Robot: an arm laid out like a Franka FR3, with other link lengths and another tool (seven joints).
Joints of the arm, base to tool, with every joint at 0 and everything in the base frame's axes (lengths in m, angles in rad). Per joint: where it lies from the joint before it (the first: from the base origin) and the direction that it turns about. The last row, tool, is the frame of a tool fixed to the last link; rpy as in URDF.
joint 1: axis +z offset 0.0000 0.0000 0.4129
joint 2: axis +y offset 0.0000 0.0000 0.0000
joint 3: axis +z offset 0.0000 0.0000 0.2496
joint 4: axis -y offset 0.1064 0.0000 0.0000
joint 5: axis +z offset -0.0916 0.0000 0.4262
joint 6: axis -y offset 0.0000 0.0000 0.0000
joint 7: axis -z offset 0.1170 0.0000 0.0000
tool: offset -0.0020 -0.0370 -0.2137 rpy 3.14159 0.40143 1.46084
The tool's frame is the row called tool.
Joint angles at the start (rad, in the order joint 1, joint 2, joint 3, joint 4, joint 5, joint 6, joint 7): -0.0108 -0.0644 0.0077 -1.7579 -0.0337 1.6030 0.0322
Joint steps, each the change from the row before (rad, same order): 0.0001 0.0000 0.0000 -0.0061 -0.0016 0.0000 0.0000; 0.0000 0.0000 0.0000 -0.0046 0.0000 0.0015 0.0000; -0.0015 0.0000 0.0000 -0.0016 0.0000 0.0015 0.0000; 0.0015 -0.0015 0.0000 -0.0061 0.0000 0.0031 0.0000; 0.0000 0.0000 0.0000 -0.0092 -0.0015 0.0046 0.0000; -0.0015 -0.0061 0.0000 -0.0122 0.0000 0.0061 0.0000; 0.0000 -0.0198 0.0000 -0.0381 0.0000 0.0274 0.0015; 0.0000 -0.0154 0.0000 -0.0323 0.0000 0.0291 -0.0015; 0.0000 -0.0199 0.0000 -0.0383 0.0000 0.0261 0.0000; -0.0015 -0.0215 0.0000 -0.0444 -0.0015 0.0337 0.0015
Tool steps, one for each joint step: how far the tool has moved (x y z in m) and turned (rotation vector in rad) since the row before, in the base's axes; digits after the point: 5 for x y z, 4 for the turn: -0.00111 -0.00027 -0.00315 -0.0016 0.0061 0.0003; -0.00053 0.00001 -0.00229 0.0000 0.0031 0.0001; -0.00004 -0.00092 -0.00071 0.0000 0.0001 -0.0014; -0.00049 0.00094 -0.00200 0.0000 0.0015 0.0016; -0.00074 -0.00029 -0.00436 -0.0014 0.0046 0.0004; -0.00147 -0.00089 -0.00211 0.0000 0.0000 -0.0013; -0.00271 0.00014 -0.00543 -0.0002 -0.0091 -0.0005; -0.00096 0.00014 -0.00498 0.0002 -0.0121 0.0025; -0.00334 0.00014 -0.00576 0.0000 -0.0077 0.0009; -0.00340 -0.00101 -0.00733 -0.0015 -0.0108 -0.0014
